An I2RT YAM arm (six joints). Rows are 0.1 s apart.
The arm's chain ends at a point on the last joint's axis. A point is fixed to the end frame.
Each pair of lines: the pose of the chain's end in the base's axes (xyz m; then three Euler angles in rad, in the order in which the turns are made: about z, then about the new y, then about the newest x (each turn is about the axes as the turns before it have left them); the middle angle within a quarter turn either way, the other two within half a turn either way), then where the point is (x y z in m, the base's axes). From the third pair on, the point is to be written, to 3 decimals.
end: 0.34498, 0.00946, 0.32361, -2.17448, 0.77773, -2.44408
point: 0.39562 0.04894 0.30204
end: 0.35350, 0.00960, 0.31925, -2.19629, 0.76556, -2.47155
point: 0.40373 0.04897 0.29657
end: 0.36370, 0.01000, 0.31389, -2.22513, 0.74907, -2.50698
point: 0.413 0.049 0.290
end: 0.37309, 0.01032, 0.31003, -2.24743, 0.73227, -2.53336
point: 0.422 0.049 0.285
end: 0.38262, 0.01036, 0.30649, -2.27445, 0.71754, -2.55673
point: 0.432 0.049 0.280
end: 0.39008, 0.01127, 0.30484, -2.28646, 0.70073, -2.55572
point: 0.439 0.049 0.277
